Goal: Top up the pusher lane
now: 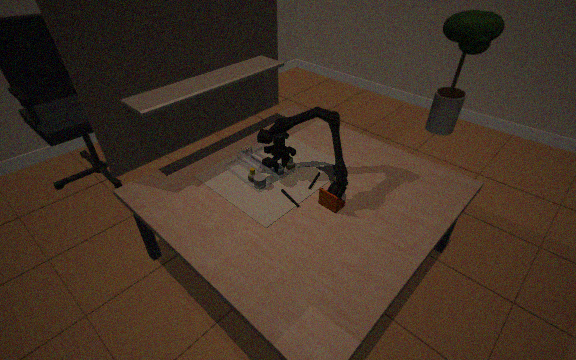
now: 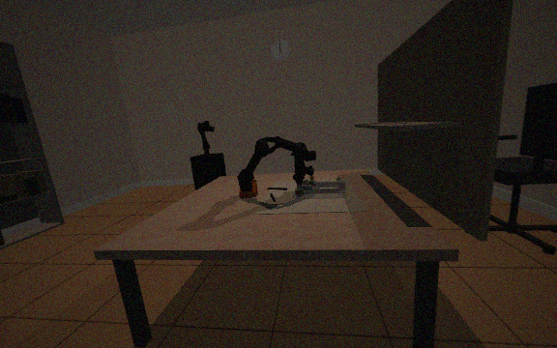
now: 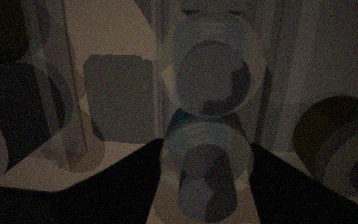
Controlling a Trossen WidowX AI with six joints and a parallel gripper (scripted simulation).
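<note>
Right now my gripper tip is 15 cm short of the lane fixture, 3 cm to the right of it and 2 cm above it. Round my gripper tip: shelf: 50 cm ahead, 33 cm above, 5 cm to the left.
</note>
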